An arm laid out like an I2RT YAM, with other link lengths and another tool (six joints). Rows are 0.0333 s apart.
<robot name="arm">
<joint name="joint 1" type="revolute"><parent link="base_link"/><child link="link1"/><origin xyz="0 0 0.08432"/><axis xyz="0 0 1"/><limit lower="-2.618" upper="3.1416"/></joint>
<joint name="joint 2" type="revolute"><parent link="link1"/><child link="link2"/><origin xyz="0.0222 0.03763 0.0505"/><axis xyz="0 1 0"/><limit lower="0" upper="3.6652"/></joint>
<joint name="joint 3" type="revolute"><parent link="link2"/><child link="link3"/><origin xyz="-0.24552 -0.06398 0"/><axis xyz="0 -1 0"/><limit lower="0" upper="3.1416"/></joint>
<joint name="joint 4" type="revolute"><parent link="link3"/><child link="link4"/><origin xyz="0.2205 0.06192 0.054"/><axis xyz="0 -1 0"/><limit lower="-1.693" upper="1.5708"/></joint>
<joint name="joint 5" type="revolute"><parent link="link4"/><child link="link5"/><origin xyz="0.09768 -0.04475 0.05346"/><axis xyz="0 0 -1"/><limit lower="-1.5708" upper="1.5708"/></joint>
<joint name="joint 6" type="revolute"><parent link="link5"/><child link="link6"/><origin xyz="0.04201 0 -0.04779"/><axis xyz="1 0 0"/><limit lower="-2.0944" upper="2.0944"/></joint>
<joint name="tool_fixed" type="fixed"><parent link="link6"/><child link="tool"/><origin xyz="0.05 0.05 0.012" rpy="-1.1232 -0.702 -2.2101"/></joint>
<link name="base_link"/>
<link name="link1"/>
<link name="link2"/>
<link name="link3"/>
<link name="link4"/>
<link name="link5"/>
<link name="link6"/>
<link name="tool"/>
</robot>
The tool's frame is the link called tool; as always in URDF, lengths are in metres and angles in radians.
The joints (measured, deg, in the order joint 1, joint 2, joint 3, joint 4, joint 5, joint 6), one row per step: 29.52, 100.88, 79.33, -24.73, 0.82, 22.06; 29.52, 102.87, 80.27, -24.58, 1.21, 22.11; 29.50, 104.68, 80.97, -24.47, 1.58, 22.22; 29.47, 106.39, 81.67, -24.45, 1.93, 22.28; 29.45, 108.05, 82.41, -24.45, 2.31, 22.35; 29.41, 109.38, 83.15, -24.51, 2.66, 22.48; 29.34, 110.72, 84.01, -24.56, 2.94, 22.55; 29.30, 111.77, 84.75, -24.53, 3.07, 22.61; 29.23, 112.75, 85.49, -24.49, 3.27, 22.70; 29.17, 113.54, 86.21, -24.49, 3.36, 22.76; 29.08, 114.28, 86.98, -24.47, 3.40, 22.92; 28.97, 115.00, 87.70, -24.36, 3.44, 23.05; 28.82, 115.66, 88.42, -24.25, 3.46, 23.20; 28.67, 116.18, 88.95, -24.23, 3.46, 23.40; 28.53, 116.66, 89.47, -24.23, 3.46, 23.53; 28.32, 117.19, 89.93, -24.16, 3.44, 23.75; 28.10, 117.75, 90.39, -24.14, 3.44, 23.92; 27.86, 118.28, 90.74, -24.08, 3.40, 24.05
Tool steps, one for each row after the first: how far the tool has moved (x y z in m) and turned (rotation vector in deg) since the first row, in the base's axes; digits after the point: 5 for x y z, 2 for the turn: 0.00569, 0.00246, -0.00850, -0.66, 0.66, -0.30; 0.01045, 0.00422, -0.01752, -1.33, 1.43, -0.65; 0.01476, 0.00569, -0.02621, -2.01, 2.18, -0.96; 0.01892, 0.00710, -0.03447, -2.67, 2.86, -1.28; 0.02264, 0.00808, -0.04040, -3.15, 3.33, -1.64; 0.02665, 0.00910, -0.04570, -3.55, 3.71, -1.95; 0.02990, 0.01026, -0.04929, -3.74, 3.92, -2.11; 0.03332, 0.01107, -0.05238, -3.92, 4.04, -2.38; 0.03626, 0.01192, -0.05417, -3.98, 4.09, -2.54; 0.03949, 0.01267, -0.05516, -3.88, 4.08, -2.78; 0.04281, 0.01327, -0.05612, -3.77, 4.01, -3.02; 0.04624, 0.01356, -0.05660, -3.60, 3.91, -3.29; 0.04890, 0.01341, -0.05736, -3.46, 3.94, -3.60; 0.05137, 0.01328, -0.05796, -3.36, 3.95, -3.83; 0.05419, 0.01261, -0.05914, -3.21, 4.03, -4.20; 0.05696, 0.01179, -0.06076, -3.14, 4.15, -4.54; 0.05949, 0.01073, -0.06275, -3.09, 4.31, -4.85
